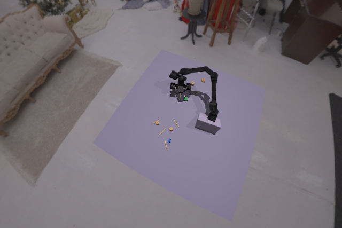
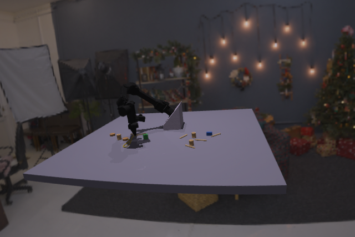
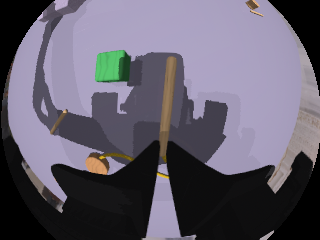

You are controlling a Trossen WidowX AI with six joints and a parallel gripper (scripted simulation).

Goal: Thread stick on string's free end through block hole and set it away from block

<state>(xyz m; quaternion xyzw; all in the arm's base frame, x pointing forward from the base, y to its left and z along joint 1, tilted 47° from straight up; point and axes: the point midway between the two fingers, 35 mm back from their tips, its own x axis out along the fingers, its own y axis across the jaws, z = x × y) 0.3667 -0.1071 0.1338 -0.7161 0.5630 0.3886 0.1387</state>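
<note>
The round wooden button is 6 cm behind my gripper tip, 10 cm to the right of it and 4 cm below it. Also, from my gripper tip: round piece (16 cm behind, 26 cm to the right, 4 cm below); green block (8 cm behind, 4 cm to the left, 4 cm below); thin wooden stick (1 cm behind, 1 cm to the left).
</note>
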